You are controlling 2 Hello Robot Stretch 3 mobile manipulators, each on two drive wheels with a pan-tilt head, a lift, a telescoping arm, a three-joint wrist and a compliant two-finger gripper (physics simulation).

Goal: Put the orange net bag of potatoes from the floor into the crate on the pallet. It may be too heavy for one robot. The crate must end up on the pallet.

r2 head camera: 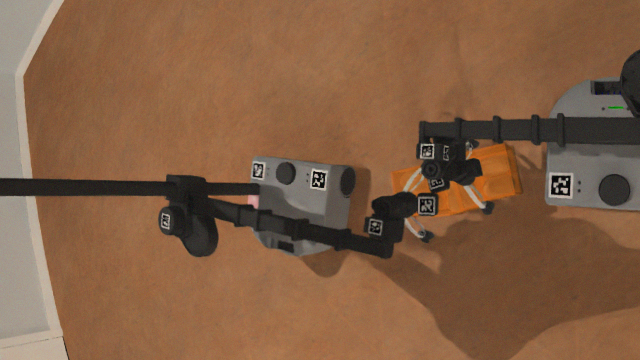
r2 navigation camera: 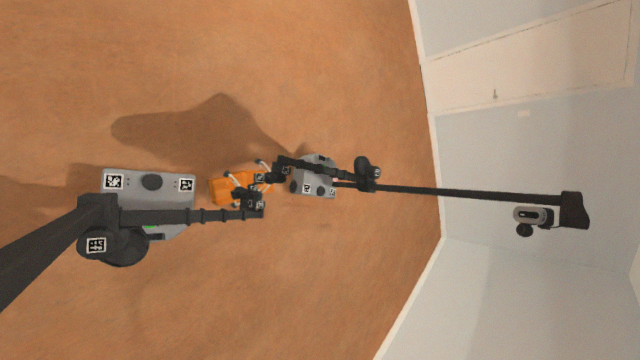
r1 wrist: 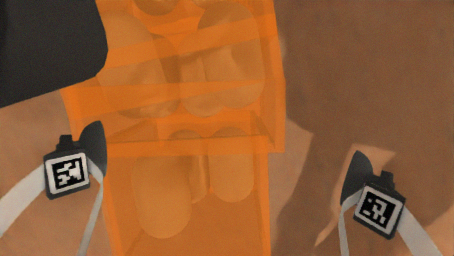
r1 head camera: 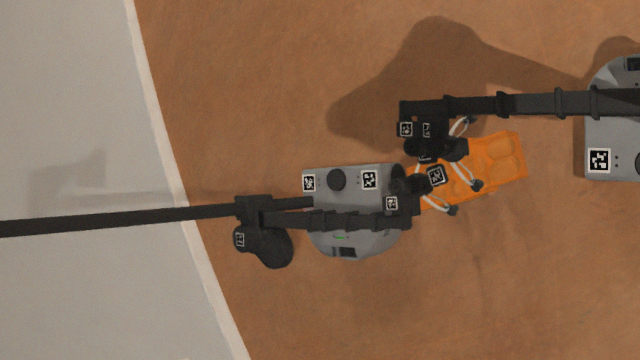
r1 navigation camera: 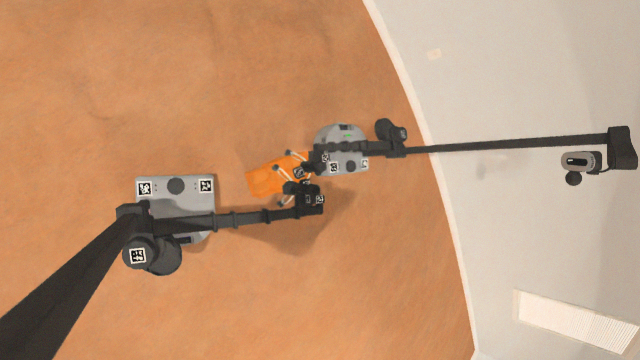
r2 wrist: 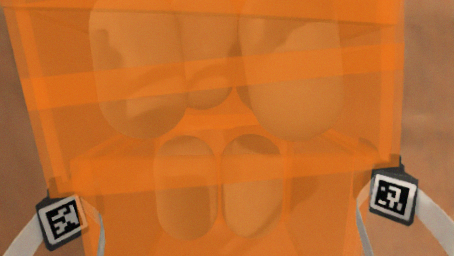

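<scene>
The orange net bag of potatoes [r1 head camera: 502, 160] [r1 navigation camera: 260, 182] [r1 wrist: 200, 100] [r2 head camera: 501, 162] [r2 navigation camera: 219, 192] [r2 wrist: 215, 30] lies on the floor between the two robots. The r1 gripper [r1 head camera: 473, 152] [r1 navigation camera: 278, 185] [r1 wrist: 226, 162] is open over the bag; in the r1 wrist view its left fingertip is at the bag's edge and its right fingertip stands apart from it. The r2 gripper [r2 head camera: 480, 176] [r2 navigation camera: 231, 189] [r2 wrist: 222, 182] is open wide, its fingers at both sides of the bag, tips partly hidden by the net. The crate and pallet do not show.
The r1 base [r1 head camera: 607, 135] [r1 navigation camera: 175, 200] [r2 head camera: 300, 200] and the r2 base [r1 head camera: 325, 195] [r2 head camera: 570, 160] [r2 navigation camera: 150, 200] flank the bag. Both wrists are close together above it; a dark part covers the r1 wrist view's upper left. A wall [r1 head camera: 75, 100] [r1 navigation camera: 500, 100] stands behind r2, a door [r2 navigation camera: 550, 60] behind r1.
</scene>
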